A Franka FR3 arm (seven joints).
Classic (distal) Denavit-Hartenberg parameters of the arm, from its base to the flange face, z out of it. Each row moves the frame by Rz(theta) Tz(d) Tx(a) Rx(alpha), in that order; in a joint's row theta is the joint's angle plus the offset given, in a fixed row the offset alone. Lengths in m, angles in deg.
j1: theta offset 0; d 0.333; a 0; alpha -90
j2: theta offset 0; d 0; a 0; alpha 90
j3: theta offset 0; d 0.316; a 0.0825; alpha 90
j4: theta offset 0; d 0; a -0.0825; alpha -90
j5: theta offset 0; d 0.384; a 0; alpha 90
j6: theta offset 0; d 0; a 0.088; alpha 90
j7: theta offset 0; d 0.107; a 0; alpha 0
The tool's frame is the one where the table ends.
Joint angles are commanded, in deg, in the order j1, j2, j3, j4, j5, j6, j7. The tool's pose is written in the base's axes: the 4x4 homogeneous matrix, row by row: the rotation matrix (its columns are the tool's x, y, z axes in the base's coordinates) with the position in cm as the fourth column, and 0 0 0 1 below. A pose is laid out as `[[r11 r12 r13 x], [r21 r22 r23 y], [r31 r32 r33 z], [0 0 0 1]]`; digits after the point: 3 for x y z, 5 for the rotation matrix.
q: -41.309 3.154 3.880 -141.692 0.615 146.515 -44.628
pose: [[0.99280 0.11616 0.02911 38.071], [0.11650 -0.99314 -0.01014 -29.135], [0.02773 0.01346 -0.99952 27.319], [0 0 0 1]]
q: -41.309 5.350 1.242 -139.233 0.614 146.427 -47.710
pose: [[0.99186 0.12384 0.02978 37.707], [0.12432 -0.99213 -0.01467 -31.724], [0.02773 0.01825 -0.99945 27.070], [0 0 0 1]]
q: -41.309 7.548 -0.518 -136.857 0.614 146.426 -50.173
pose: [[0.99025 0.13616 0.02946 37.663], [0.13678 -0.99040 -0.02001 -33.732], [0.02646 0.02384 -0.99937 26.737], [0 0 0 1]]
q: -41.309 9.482 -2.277 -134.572 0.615 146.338 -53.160
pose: [[0.98705 0.15783 0.02859 37.488], [0.15862 -0.98694 -0.02799 -35.725], [0.02380 0.03217 -0.99920 26.531], [0 0 0 1]]
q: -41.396 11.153 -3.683 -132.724 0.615 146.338 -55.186
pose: [[0.98548 0.16776 0.02608 37.230], [0.16862 -0.98505 -0.03523 -37.387], [0.01978 0.03912 -0.99904 26.262], [0 0 0 1]]
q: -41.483 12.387 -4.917 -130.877 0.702 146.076 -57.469
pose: [[0.98259 0.18395 0.02613 37.030], [0.18496 -0.98176 -0.04401 -38.940], [0.01756 0.04807 -0.99869 26.343], [0 0 0 1]]
